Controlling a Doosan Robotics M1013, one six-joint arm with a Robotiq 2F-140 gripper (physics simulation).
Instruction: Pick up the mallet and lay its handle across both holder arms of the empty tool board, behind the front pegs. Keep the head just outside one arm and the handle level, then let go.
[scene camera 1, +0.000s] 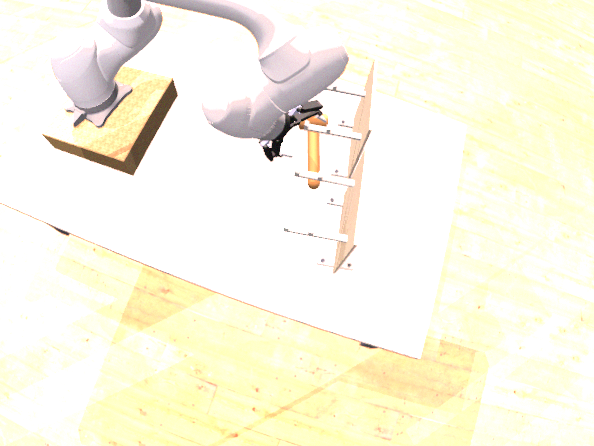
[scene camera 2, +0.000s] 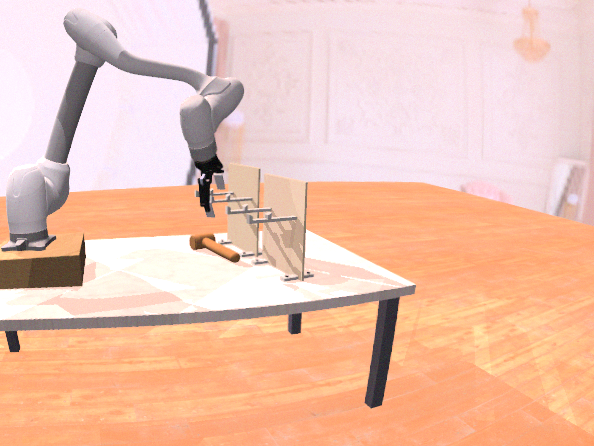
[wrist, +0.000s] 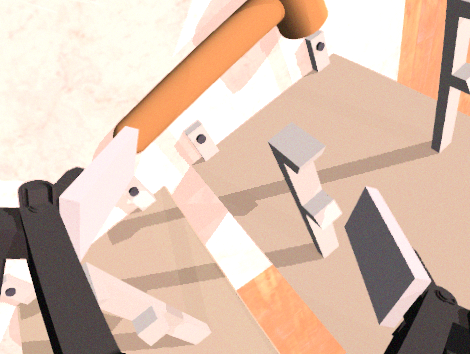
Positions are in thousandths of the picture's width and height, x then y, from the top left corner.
My gripper shows in scene camera 1 (514, 306), in scene camera 2 (364, 454) and in the wrist view (529, 513).
